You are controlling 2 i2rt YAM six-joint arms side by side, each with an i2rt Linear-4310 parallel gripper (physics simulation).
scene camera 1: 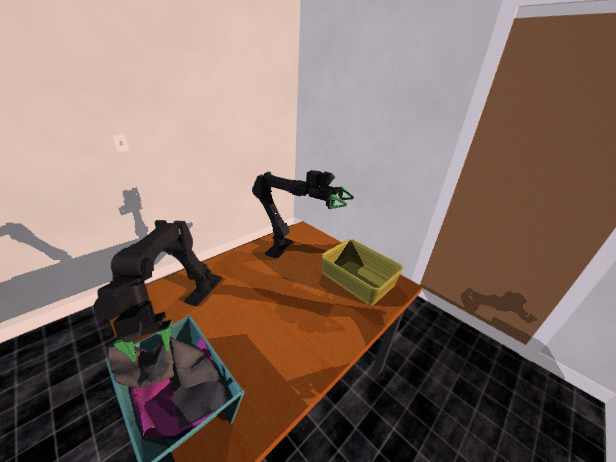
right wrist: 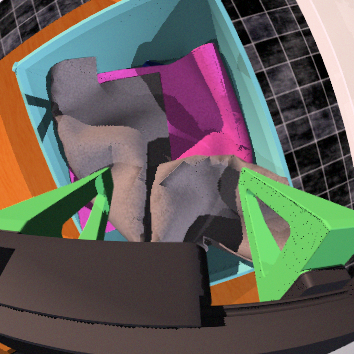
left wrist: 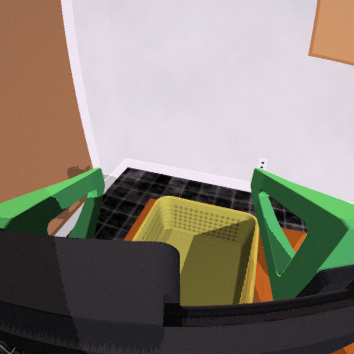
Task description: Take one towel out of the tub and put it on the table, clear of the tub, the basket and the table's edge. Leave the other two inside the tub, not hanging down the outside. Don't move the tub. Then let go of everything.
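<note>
The teal tub [scene camera 1: 131, 420] [right wrist: 100, 45] stands at the lower left in scene camera 1. A grey-brown towel [scene camera 1: 197, 370] [right wrist: 115, 100] lies rumpled in it over a magenta towel [scene camera 1: 150, 405] [right wrist: 200, 100]. A second grey-brown stretch reaches the tub's wall; I cannot tell whether it is the same cloth. A dark blue scrap [right wrist: 150, 64] shows behind the magenta. My right gripper [scene camera 1: 150, 354] [right wrist: 175, 175] is open and empty, pointing down just above the grey-brown cloth. My left gripper [scene camera 1: 349, 200] [left wrist: 177, 175] is open and empty, high above the table [scene camera 1: 310, 345].
A yellow basket [scene camera 1: 350, 281] [left wrist: 212, 215] stands on the far right part of the table, below my left gripper. The table's front edge runs diagonally past the tub and basket. The tub stands at the table's near end, with dark tiled floor [scene camera 1: 45, 400] beyond it.
</note>
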